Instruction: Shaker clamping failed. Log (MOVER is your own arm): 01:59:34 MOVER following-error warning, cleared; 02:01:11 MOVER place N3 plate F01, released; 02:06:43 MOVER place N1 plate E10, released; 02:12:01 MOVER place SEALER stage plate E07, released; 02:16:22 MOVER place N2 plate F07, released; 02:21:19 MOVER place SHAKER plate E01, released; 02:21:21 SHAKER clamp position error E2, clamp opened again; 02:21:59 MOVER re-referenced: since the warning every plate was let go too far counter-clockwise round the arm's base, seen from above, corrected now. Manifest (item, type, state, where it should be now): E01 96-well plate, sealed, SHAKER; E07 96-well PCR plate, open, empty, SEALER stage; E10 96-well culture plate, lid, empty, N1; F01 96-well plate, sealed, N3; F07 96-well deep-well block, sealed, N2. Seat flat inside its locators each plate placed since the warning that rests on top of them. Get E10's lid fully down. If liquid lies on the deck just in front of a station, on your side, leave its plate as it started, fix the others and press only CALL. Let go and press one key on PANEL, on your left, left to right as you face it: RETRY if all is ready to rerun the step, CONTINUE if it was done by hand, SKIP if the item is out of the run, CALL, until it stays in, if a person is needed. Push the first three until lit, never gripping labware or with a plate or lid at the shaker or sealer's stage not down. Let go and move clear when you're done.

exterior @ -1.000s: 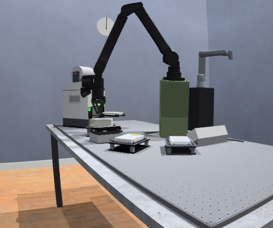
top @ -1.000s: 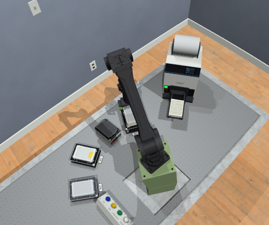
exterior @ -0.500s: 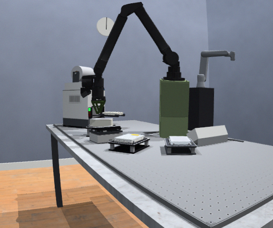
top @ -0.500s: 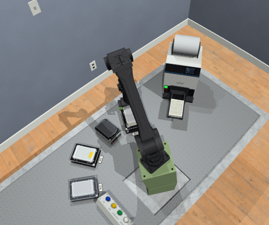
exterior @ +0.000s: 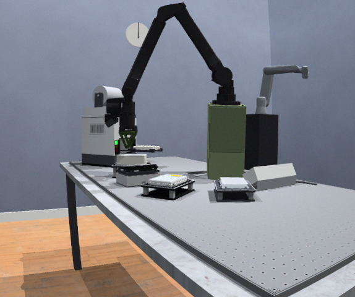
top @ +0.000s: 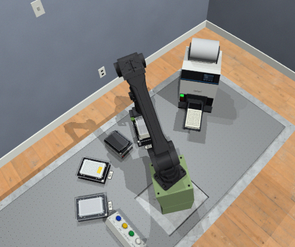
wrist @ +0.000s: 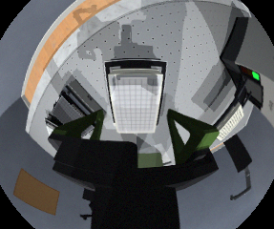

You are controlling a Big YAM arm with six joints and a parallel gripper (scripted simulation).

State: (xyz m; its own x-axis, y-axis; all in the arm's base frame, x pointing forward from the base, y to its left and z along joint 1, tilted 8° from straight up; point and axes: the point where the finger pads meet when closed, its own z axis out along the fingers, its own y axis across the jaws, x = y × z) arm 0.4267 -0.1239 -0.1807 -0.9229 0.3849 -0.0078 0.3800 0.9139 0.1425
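My gripper is now 19 cm to the right of the dark sealed plate, 7 cm above it and 1 cm short of it. From my hand the other things lie so: white deep-well block 6 cm below, 1 cm to the left, 1 cm behind; film roll 46 cm to the right, 26 cm above, 1 cm ahead.
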